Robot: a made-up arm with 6 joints. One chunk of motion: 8 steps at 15 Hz.
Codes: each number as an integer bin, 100 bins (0 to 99) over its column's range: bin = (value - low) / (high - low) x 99, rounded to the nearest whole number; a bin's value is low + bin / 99 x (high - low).
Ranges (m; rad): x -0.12..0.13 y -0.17..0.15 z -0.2..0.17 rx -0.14..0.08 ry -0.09..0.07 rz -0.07..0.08
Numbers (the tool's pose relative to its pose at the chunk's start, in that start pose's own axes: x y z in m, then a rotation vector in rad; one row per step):
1: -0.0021 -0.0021 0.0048 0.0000 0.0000 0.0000
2: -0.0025 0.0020 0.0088 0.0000 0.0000 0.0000
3: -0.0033 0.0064 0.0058 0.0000 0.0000 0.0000
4: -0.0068 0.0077 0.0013 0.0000 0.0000 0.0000
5: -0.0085 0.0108 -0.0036 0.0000 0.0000 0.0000
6: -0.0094 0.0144 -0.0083 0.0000 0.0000 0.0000
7: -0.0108 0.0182 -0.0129 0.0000 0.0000 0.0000
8: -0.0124 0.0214 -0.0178 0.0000 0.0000 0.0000
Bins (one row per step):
1: 47 52 55 63 56 46
2: 47 53 56 63 56 46
3: 46 55 55 63 56 46
4: 45 55 54 63 56 46
5: 44 56 53 63 56 46
6: 44 57 51 63 56 46
7: 43 58 50 63 56 46
8: 43 59 49 63 56 46

